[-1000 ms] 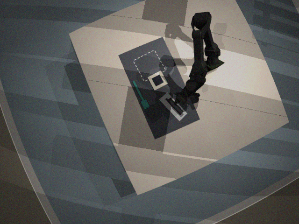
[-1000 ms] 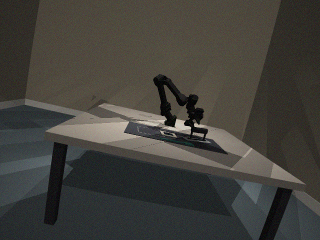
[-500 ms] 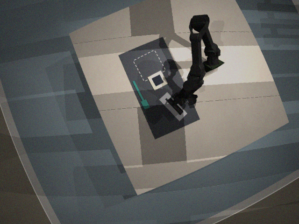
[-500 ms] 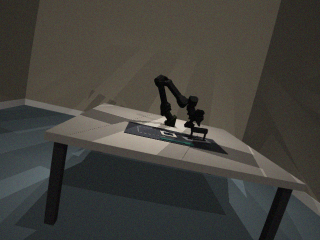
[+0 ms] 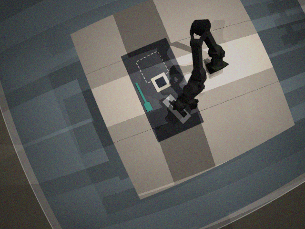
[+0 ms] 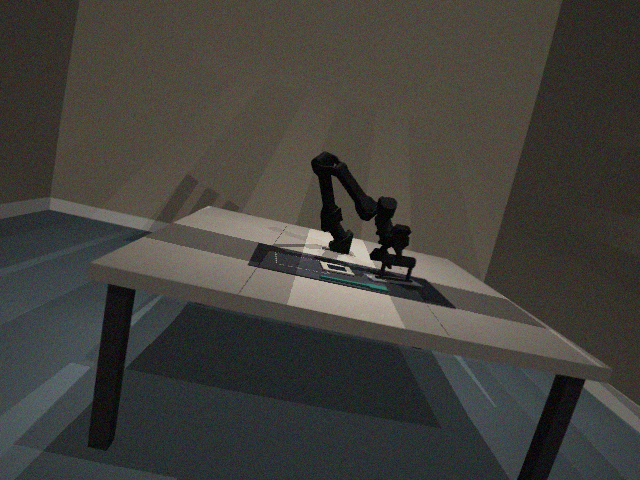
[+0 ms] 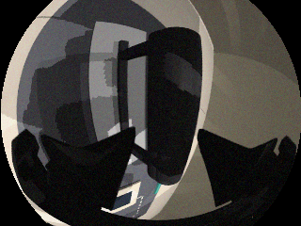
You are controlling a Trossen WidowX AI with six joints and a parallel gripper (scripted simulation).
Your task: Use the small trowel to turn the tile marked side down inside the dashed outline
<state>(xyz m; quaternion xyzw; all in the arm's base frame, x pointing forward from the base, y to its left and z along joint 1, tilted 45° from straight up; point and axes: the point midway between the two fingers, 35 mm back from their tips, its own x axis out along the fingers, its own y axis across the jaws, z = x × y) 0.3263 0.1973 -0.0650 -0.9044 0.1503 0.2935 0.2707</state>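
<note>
My gripper tip is now 15 cm to the left of the dark mat, 8 cm above it and 4 cm short of it. Round my gripper tip: teal trowel 17 cm ahead, 11 cm to the right, 6 cm below; tile 19 cm to the right, 6 cm below, 3 cm ahead.
</note>
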